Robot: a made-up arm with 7 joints.
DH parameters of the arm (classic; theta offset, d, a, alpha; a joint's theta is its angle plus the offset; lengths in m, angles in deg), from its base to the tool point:
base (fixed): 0 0 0 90
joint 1: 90 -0.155 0 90
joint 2: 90 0 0 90
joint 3: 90 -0.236 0 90
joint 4: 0 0 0 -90
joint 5: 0 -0.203 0 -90
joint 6: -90 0 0 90
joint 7: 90 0 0 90
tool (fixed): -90 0 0 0
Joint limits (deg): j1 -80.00..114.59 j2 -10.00..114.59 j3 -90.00..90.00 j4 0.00..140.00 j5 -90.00..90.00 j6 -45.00..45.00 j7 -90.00..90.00
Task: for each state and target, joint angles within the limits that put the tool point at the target. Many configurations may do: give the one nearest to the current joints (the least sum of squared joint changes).
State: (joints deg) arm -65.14 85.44 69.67 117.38 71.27 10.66 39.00
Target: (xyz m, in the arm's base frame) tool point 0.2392 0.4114 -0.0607
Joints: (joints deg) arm -80.00 102.49 58.33 71.92 71.27 10.66 39.00
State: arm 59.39 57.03 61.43 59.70 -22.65 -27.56 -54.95
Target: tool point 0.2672 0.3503 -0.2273
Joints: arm 37.12 10.44 59.73 47.85 -22.65 -27.56 -54.95
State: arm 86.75 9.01 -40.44 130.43 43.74 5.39 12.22
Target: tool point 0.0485 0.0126 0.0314
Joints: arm 112.71 -10.00 -85.51 139.90 43.74 5.39 12.22
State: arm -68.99 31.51 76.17 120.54 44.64 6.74 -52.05
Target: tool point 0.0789 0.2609 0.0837
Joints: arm -43.31 79.21 90.00 139.13 44.64 6.74 -52.05
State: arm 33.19 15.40 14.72 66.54 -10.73 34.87 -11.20
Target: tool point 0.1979 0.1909 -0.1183
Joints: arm 7.49 5.95 6.59 116.30 -10.73 34.87 -11.20
